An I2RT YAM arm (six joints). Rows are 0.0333 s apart.
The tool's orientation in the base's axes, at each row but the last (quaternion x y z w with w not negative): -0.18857, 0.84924, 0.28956, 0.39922; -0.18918, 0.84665, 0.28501, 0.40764; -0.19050, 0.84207, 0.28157, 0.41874; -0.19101, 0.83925, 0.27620, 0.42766; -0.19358, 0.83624, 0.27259, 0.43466; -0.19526, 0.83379, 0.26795, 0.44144; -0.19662, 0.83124, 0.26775, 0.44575; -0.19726, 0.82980, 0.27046, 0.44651; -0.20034, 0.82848, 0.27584, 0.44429; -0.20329, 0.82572, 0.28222, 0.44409; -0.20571, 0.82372, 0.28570, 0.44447; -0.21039, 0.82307, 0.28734, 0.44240
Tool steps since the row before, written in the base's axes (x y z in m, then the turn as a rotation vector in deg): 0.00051, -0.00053, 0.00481, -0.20, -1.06, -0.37; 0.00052, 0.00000, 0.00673, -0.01, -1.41, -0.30; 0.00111, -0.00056, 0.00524, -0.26, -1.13, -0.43; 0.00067, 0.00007, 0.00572, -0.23, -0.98, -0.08; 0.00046, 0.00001, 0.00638, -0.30, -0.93, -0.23; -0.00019, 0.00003, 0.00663, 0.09, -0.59, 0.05; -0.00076, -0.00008, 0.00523, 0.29, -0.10, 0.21; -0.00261, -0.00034, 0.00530, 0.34, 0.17, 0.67; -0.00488, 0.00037, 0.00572, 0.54, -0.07, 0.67; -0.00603, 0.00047, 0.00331, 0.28, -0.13, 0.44; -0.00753, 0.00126, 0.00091, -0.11, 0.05, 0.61; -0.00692, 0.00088, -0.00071, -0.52, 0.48, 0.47
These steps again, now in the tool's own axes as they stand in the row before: -0.00405, 0.00096, -0.00252, 0.51, -0.82, -0.60; -0.00568, 0.00192, -0.00310, 0.37, -1.17, -0.75; -0.00485, 0.00060, -0.00226, 0.60, -0.86, -0.66; -0.00509, 0.00140, -0.00230, 0.28, -0.65, -0.72; -0.00556, 0.00158, -0.00273, 0.44, -0.62, -0.66; -0.00548, 0.00195, -0.00320, -0.04, -0.50, -0.33; -0.00402, 0.00178, -0.00293, -0.32, -0.19, 0.03; -0.00310, 0.00267, -0.00428, -0.76, 0.12, 0.02; -0.00231, 0.00470, -0.00541, -0.84, -0.18, -0.01; 0.00031, 0.00484, -0.00490, -0.51, -0.14, -0.11; 0.00304, 0.00567, -0.00421, -0.47, 0.28, -0.30; 0.00412, 0.00461, -0.00331, -0.17, 0.81, -0.21
